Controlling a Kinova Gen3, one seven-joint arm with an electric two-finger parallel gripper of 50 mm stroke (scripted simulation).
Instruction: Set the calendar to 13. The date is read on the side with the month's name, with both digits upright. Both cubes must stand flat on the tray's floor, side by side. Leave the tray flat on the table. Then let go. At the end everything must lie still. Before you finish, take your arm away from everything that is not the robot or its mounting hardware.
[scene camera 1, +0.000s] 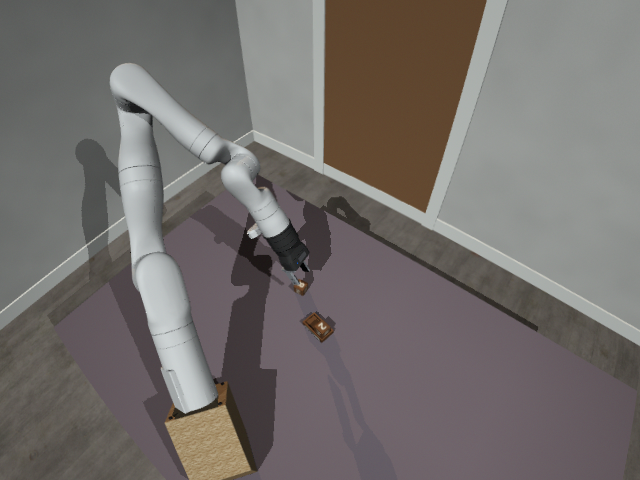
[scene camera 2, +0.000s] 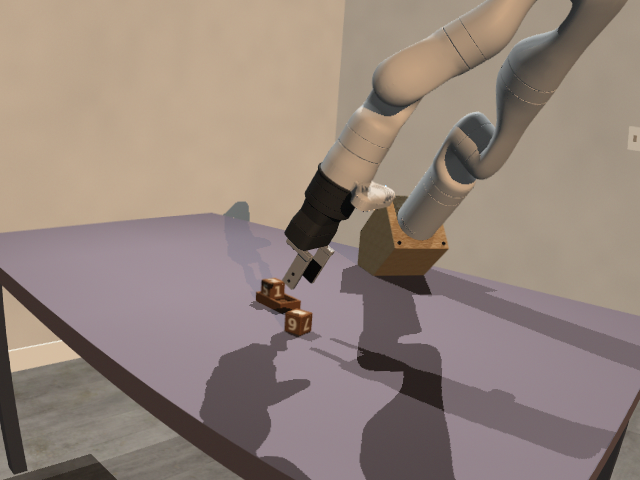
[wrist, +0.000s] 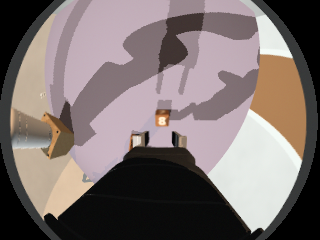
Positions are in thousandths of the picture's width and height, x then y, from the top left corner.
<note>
I see my gripper (scene camera 2: 466, 586).
My gripper shows as well in scene camera 1 (scene camera 1: 471, 578) and in the wrist view (wrist: 502, 569).
</note>
